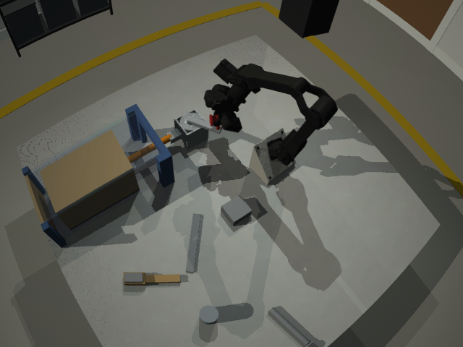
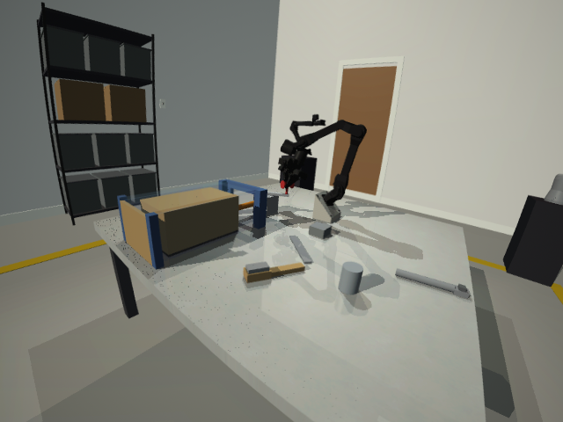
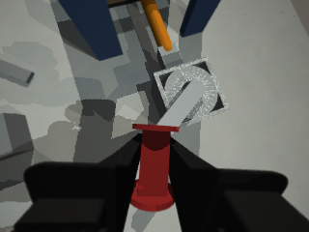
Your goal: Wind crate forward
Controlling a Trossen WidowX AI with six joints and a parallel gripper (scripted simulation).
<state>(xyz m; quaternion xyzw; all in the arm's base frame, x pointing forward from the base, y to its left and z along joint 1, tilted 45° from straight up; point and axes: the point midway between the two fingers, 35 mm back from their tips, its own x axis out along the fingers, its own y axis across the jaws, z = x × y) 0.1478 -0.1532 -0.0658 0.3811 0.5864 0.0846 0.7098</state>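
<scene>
Now: the blue frame 210 mm ahead of my gripper tip, 60 mm to the right of it and 30 mm below it. From my gripper tip the other things lie so: red knob (10 mm behind); then grey winch (30 mm ahead, 80 mm to the right, 100 mm below); then winch handle (10 mm ahead, 20 mm to the right, 30 mm below).
</scene>
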